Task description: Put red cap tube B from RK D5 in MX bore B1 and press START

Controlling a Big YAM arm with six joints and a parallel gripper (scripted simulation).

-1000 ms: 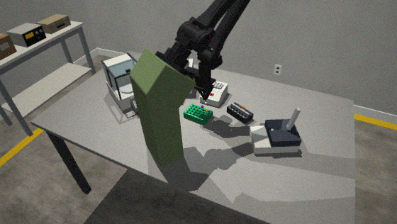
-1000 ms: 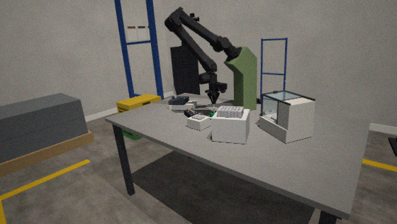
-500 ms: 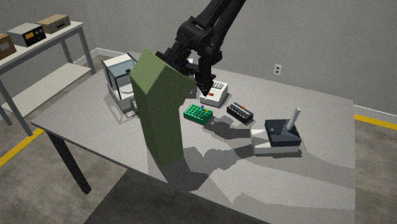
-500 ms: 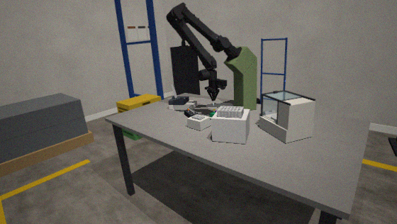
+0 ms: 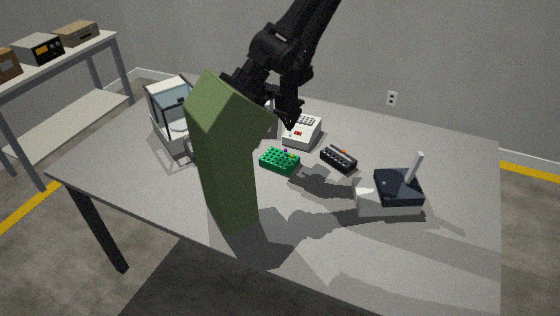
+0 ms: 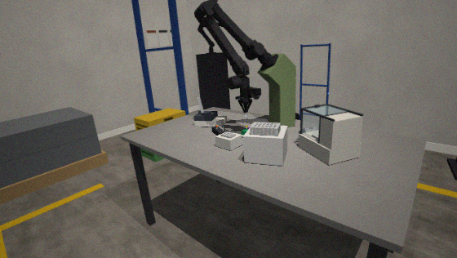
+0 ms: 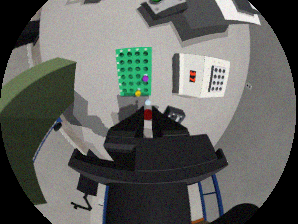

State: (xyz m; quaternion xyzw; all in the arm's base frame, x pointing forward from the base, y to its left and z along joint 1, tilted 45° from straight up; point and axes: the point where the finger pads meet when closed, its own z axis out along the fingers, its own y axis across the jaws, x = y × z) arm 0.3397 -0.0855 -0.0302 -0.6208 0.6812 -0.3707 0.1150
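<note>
The grey shaking block lies 240 mm ahead of my hand and 240 mm to the left of it. Also, from my hand: purple-capped tube 20 mm to the left, 130 mm below; then green rack RK 20 mm behind, 30 mm to the left, 140 mm below; then tube B 20 mm below.
</note>
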